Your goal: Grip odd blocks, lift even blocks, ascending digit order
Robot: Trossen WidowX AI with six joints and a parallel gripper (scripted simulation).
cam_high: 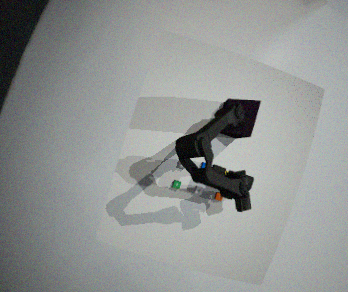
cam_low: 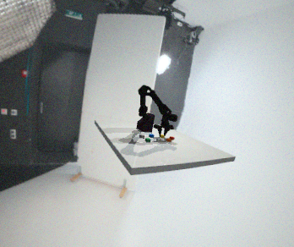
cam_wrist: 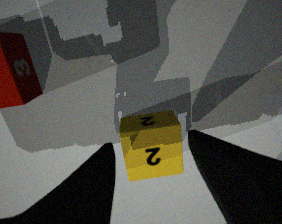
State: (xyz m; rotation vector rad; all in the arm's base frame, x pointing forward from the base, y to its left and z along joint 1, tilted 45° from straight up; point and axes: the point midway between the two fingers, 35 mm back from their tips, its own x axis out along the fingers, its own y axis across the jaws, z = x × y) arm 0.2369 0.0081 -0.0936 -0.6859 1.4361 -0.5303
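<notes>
The yellow block is right at my gripper tip. Round my gripper tip: red block (5 cm ahead, 8 cm to the left); blue block (11 cm to the right); orange block (11 cm ahead, 1 cm to the left).
</notes>
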